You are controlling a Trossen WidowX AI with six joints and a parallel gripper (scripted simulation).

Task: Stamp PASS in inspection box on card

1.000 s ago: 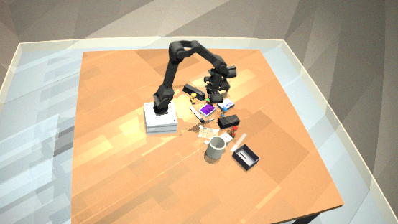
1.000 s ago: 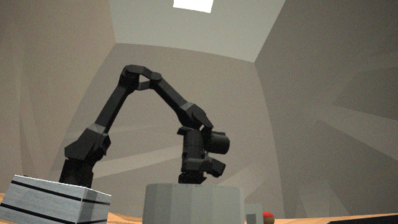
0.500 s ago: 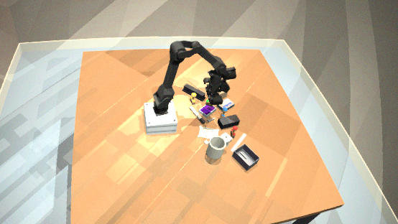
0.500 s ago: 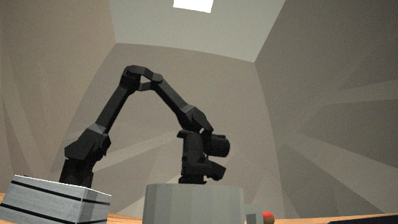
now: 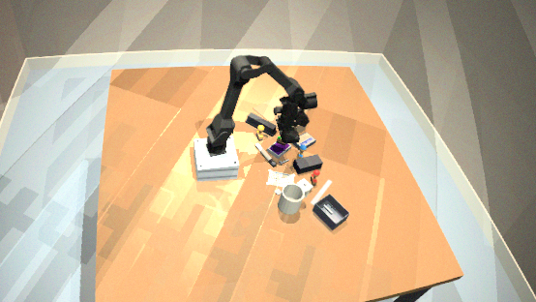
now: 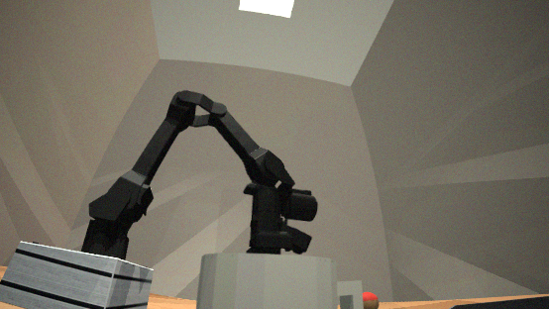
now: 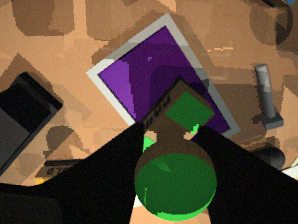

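My gripper tip is now 6 cm above the purple ink pad. Also, from my gripper tip: green-knobbed stamp: right at my gripper tip; then yellow-knobbed stamp: 6 cm behind, 9 cm to the left, 4 cm below; then marker: 7 cm behind, 4 cm to the right, 5 cm below.
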